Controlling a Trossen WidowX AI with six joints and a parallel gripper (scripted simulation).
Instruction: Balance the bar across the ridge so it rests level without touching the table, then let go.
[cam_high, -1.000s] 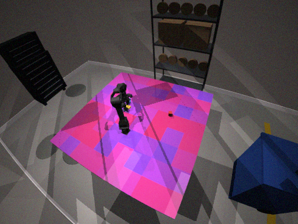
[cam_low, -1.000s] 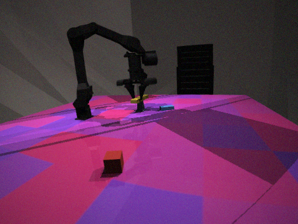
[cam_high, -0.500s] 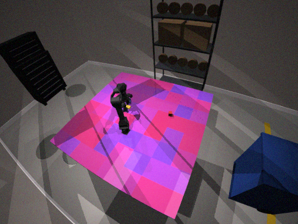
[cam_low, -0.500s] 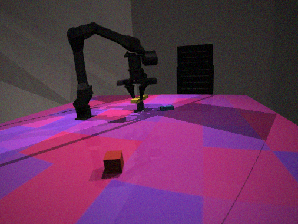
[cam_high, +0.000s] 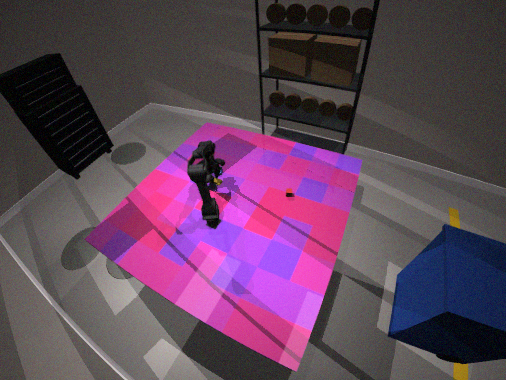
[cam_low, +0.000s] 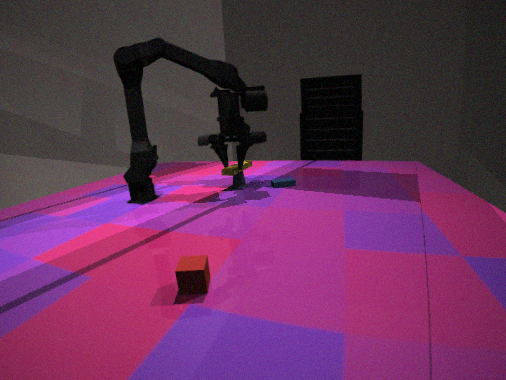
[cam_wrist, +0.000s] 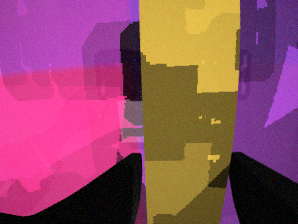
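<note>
Right now the yellow bar is 30 mm to the left of my gripper tip. From my gripper tip the other things lie so: red-orange cube (420 mm to the right, 120 mm ahead, 40 mm below); then small blue block (130 mm ahead, 60 mm to the left, 50 mm below).
</note>
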